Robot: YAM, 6 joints.
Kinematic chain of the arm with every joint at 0, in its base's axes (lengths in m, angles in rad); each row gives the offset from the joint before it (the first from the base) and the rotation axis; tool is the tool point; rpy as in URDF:
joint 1: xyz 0 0 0.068 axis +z
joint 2: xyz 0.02 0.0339 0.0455 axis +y
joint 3: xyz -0.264 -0.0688 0 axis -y
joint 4: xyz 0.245 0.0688 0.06 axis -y
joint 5: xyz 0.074 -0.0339 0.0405 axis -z
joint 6: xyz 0.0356 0 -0.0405 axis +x
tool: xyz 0 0 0 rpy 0 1.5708 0
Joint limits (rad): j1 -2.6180..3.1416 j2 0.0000..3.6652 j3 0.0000..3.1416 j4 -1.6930..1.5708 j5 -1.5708..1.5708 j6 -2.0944..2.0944
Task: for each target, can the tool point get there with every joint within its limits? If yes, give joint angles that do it. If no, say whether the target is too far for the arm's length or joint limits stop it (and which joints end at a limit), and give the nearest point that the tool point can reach.
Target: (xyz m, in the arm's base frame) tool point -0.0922 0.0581 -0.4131
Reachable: no: joint limits stop it (at a limit: joint 2) | nearest point -0.1082 0.0682 -0.3596 | short by 0.057 m
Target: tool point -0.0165 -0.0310 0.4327
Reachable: yes | joints 2.1628 0.5363 1.4176 -1.3689 -1.0553 1.0327
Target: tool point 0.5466 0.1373 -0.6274
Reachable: no: too far | nearest point 0.4024 0.1011 -0.3399 | short by 0.324 m
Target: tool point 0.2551 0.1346 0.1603
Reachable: yes | joints 0.4378 1.5078 0.6730 0.0522 -0.3960 1.5662
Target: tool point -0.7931 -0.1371 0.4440
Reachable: no: too far | nearest point -0.5914 -0.0171 0.3578 | short by 0.250 m
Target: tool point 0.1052 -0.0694 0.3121
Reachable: yes | joints -0.5739 0.4355 0.5585 -0.1447 0.0319 -0.9909
